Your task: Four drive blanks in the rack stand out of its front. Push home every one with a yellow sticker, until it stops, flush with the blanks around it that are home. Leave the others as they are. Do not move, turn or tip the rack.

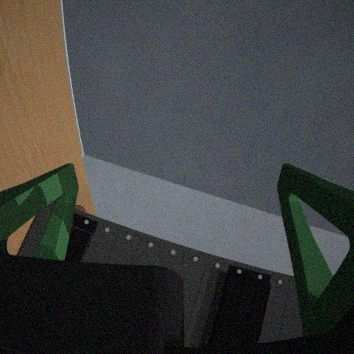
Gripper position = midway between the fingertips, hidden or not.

Observation:
I see my gripper (177, 174) and a rack (222, 298).

